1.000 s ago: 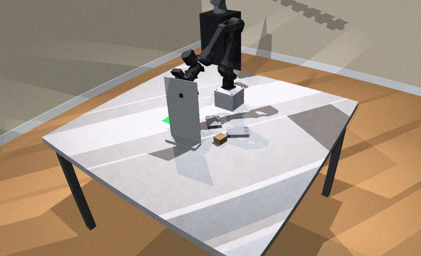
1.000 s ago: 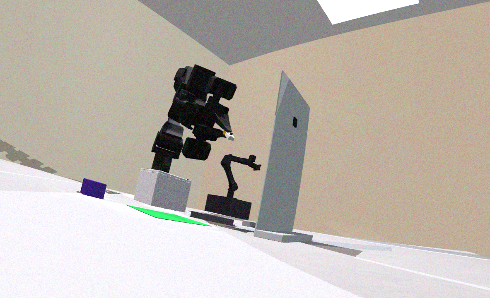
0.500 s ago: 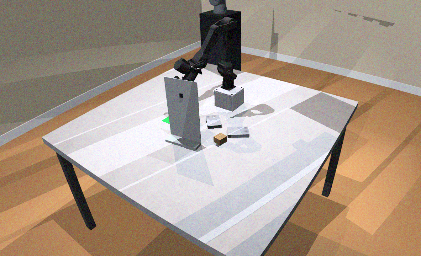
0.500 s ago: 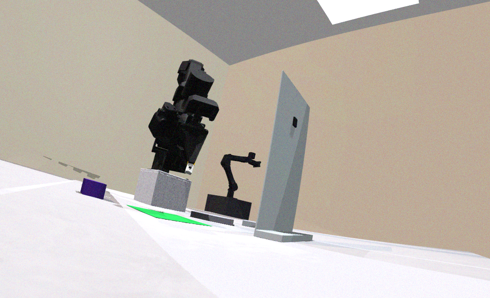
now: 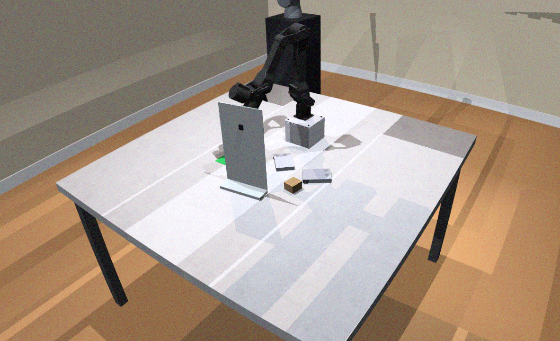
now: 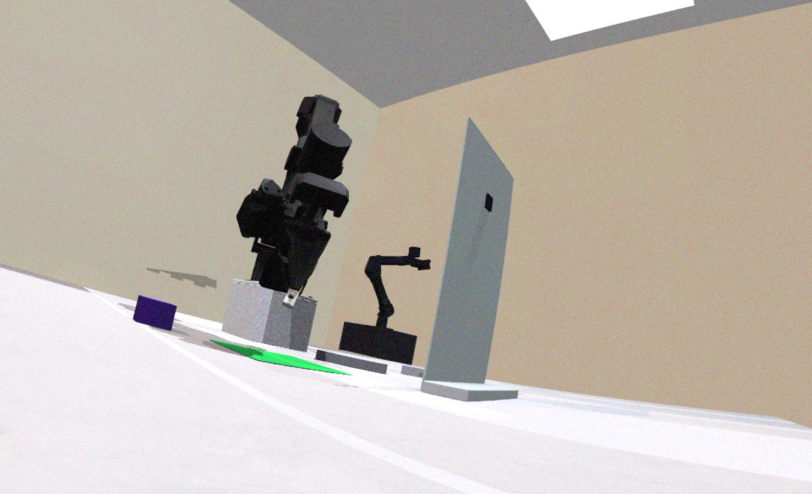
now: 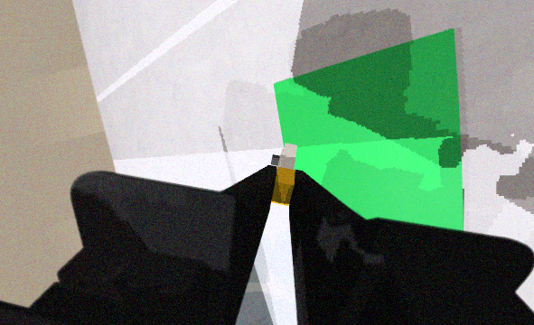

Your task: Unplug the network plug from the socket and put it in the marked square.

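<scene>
Now: gripper tip 1 cm past the green marked square and 8 cm above it. Round my gripper tip: yellow network plug: right at my gripper tip; upright panel: 12 cm ahead, 18 cm to the left, 7 cm above; thin pale tab: 1 cm ahead, 1 cm to the right.
</scene>
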